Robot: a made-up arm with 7 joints.
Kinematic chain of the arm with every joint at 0, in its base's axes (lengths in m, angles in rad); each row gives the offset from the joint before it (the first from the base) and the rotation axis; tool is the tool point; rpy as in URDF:
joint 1: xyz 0 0 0.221 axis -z
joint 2: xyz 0 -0.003 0.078 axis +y
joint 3: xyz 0 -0.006 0.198 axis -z
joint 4: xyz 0 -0.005 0.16 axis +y
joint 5: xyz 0 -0.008 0.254 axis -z
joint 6: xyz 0 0 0.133 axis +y
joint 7: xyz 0 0 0.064 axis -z
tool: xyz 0 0 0 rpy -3.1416 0 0
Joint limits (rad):
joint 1: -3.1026..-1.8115
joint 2: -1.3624..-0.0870
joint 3: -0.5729..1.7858
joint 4: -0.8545..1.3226
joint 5: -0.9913..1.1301
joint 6: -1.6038..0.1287
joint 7: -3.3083..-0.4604
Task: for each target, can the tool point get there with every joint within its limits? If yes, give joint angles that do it. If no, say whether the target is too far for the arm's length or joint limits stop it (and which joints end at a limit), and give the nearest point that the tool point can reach.
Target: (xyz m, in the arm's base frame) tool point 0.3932 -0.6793 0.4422
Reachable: yes | joints -2.0108 -1.2249 -0.2508 -0.2881 -0.6393 -0.2698 -0.9329
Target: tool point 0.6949 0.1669 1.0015
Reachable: no: too far | nearest point 0.5581 0.1153 0.8640 | short by 0.201 m
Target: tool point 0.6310 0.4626 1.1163
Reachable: no: too far | nearest point 0.4445 0.2556 0.8785 | short by 0.366 m
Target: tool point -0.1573 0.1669 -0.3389
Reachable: no: joint limits stop it (at a limit: joint 1, joint 2, joint 4, joint 6) | nearest point 0.6201 0.0676 0.1002 | short by 0.898 m
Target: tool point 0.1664 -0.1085 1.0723
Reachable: yes | joints -2.7257 -0.2400 1.1001 -0.0375 0.8403 -0.5705 -2.0159
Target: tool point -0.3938 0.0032 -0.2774
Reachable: no: joint limits stop it (at a limit: joint 1, joint 2, joint 4, joint 6) | nearest point -0.0352 -0.6328 0.1511 | short by 0.847 m
